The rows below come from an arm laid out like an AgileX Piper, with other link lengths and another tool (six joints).
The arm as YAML. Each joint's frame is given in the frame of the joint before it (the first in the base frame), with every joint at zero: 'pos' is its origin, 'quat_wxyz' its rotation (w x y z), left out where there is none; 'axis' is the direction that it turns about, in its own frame. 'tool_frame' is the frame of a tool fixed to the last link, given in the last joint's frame.
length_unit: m
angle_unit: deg
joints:
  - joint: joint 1
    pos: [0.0, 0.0, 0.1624]
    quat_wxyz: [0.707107, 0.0, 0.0, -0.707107]
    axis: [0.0, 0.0, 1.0]
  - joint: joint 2
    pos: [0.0, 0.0, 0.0]
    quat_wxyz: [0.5, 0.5, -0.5, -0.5]
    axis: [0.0, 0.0, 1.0]
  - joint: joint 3
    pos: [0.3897, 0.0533, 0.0]
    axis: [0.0, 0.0, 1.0]
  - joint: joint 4
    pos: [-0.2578, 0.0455, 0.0]
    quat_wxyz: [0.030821, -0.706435, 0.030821, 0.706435]
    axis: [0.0, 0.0, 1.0]
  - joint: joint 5
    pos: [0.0, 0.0, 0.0]
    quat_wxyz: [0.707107, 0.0, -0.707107, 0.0]
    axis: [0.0, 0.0, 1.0]
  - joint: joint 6
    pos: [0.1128, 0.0, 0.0]
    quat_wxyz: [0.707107, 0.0, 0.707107, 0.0]
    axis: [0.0, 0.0, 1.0]
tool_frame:
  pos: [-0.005, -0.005, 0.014]
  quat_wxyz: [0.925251, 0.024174, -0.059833, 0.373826]
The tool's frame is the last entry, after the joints.
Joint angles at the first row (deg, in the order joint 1, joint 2, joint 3, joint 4, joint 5, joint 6):
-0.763, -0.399, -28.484, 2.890, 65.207, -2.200
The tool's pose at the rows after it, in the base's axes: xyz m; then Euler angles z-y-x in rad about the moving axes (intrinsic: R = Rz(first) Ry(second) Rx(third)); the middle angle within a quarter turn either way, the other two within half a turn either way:
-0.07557, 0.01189, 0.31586, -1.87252, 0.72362, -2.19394
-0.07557, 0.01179, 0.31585, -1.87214, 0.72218, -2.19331
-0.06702, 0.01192, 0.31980, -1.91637, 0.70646, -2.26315
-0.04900, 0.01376, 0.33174, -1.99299, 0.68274, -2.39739
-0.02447, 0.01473, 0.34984, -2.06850, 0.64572, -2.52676
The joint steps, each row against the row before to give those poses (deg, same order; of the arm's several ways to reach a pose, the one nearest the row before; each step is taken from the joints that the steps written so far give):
0.001, 0.000, 0.000, 0.000, 0.000, 0.000
0.000, 0.000, 0.000, -0.053, 0.001, -0.051
-0.001, 3.155, 0.000, 0.122, 0.000, -0.044
0.001, 6.777, -0.900, 1.051, 0.125, -0.066
0.000, 8.331, -2.201, 0.658, 0.048, 0.001

